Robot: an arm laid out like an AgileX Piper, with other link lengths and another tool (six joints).
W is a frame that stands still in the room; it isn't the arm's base.
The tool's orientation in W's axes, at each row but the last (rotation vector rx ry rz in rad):
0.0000, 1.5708, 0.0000
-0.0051, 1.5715, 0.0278
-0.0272, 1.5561, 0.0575
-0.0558, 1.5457, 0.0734
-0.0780, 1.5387, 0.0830
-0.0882, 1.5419, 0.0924
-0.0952, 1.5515, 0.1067
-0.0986, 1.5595, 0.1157
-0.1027, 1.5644, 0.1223
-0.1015, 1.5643, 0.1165
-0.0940, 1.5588, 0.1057
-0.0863, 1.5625, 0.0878
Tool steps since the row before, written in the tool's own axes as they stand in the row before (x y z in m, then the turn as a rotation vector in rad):
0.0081, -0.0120, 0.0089, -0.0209, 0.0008, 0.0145
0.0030, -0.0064, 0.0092, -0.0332, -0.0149, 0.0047
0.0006, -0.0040, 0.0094, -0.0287, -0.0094, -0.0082
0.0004, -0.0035, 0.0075, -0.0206, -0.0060, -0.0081
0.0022, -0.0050, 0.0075, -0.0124, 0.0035, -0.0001
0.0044, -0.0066, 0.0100, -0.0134, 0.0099, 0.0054
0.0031, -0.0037, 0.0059, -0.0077, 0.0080, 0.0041
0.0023, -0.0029, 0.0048, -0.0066, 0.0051, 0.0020
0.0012, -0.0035, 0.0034, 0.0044, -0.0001, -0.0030
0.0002, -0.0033, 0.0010, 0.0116, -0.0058, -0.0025
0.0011, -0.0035, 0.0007, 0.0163, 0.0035, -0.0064
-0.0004, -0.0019, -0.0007, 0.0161, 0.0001, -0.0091
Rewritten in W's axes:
0.0089, -0.0120, -0.0081, 0.0145, 0.0008, 0.0209
0.0093, -0.0062, -0.0031, 0.0050, -0.0153, 0.0330
0.0096, -0.0035, -0.0005, -0.0081, -0.0104, 0.0284
0.0078, -0.0029, -0.0003, -0.0081, -0.0069, 0.0203
0.0080, -0.0042, -0.0020, -0.0008, 0.0034, 0.0124
0.0108, -0.0054, -0.0041, 0.0039, 0.0104, 0.0136
0.0064, -0.0029, -0.0030, 0.0029, 0.0084, 0.0078
0.0052, -0.0022, -0.0023, 0.0012, 0.0052, 0.0067
0.0039, -0.0030, -0.0012, -0.0029, -0.0005, -0.0044
0.0014, -0.0031, -0.0002, -0.0016, -0.0060, -0.0117
0.0011, -0.0034, -0.0011, -0.0066, 0.0028, -0.0163
-0.0005, -0.0020, 0.0004, -0.0090, -0.0009, -0.0162

